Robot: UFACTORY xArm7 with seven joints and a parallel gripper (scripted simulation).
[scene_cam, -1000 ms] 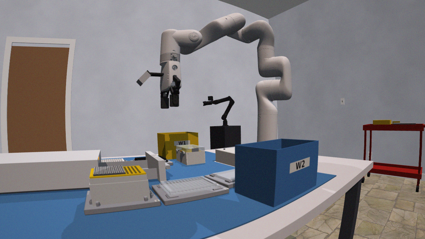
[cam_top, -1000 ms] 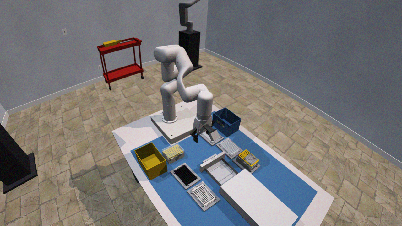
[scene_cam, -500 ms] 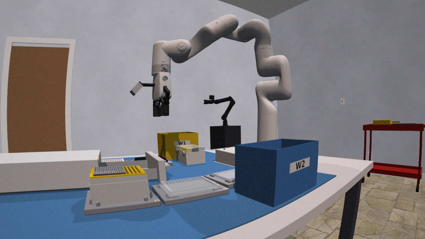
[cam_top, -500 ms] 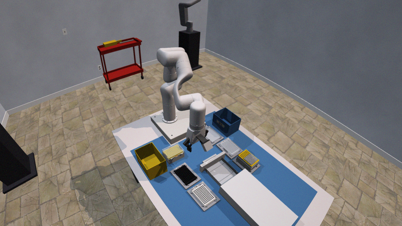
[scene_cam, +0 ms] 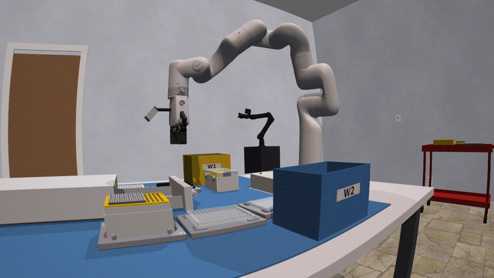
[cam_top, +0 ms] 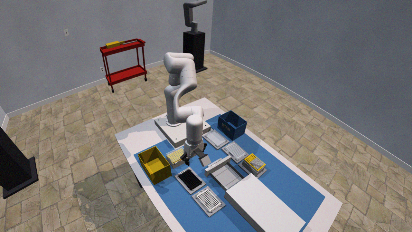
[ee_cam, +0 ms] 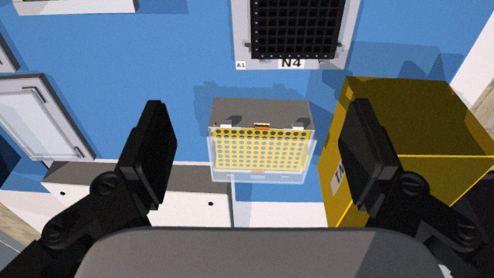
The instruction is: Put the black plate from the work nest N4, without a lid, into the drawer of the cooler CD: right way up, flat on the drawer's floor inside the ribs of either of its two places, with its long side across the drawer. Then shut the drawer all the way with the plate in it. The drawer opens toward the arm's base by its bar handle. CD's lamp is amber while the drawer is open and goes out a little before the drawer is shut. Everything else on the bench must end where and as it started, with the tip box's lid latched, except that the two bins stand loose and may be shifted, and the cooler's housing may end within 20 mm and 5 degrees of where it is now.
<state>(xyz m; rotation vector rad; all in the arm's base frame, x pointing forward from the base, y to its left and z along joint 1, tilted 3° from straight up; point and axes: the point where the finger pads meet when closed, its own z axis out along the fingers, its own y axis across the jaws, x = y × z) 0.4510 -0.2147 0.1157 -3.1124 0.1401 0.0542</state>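
Now: the black plate 1 cm ahead of my hand, 4 cm to the right of it and 16 cm below it. Also, from my hand: clear lid (16 cm behind, 1 cm to the left, 12 cm below); nest N4 (1 cm ahead, 4 cm to the right, 17 cm below); white plate (18 cm ahead, 6 cm to the right, 16 cm below).
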